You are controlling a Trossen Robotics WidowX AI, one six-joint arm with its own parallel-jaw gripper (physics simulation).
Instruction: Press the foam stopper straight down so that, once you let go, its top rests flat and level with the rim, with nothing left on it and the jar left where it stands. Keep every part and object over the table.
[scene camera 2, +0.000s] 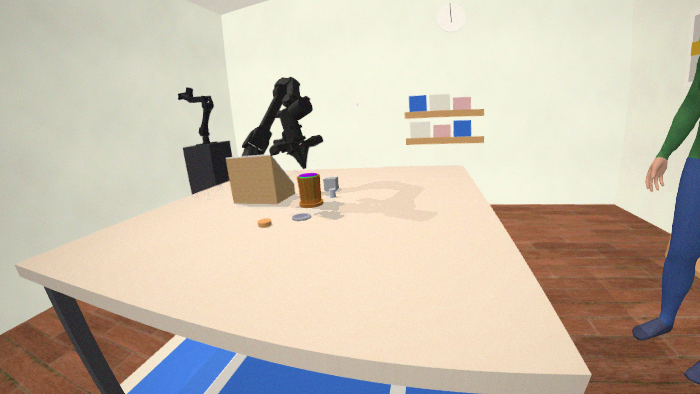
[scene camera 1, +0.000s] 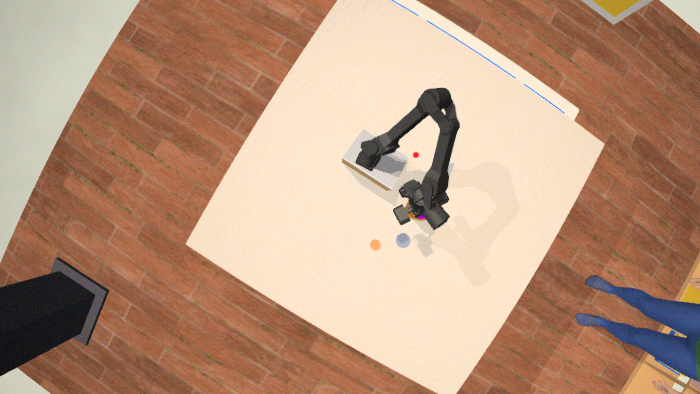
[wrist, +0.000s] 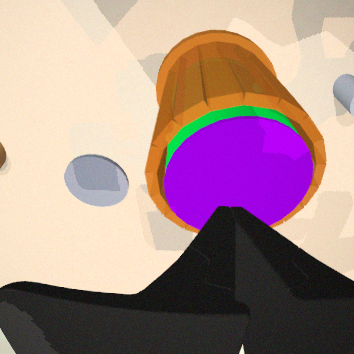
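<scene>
The ribbed orange-brown jar (scene camera 1: 413, 216) (scene camera 2: 310, 192) (wrist: 215, 77) stands upright on the table. The foam stopper (scene camera 1: 421, 217) (scene camera 2: 308, 175) (wrist: 235, 165) sits in its mouth, with a flat purple top and a green side. A thin green band shows around its far side in the wrist view, and the purple top appears slightly above the rim; any slight tilt is hard to tell. My gripper (scene camera 2: 305, 167) (wrist: 227, 218) is shut and empty, pointing down. Its tips are a little above the stopper, with a small gap in scene camera 2. They cover part of the near rim in the wrist view.
A tan wedge-shaped box (scene camera 1: 366, 175) (scene camera 2: 252, 181) stands beside the jar. A flat grey disc (scene camera 1: 403, 240) (scene camera 2: 301, 217) (wrist: 96, 180) and an orange disc (scene camera 1: 375, 245) (scene camera 2: 264, 223) lie nearby. A grey cube (scene camera 2: 330, 183) and small grey cylinder (scene camera 2: 332, 193) (wrist: 345, 91) are across the jar.
</scene>
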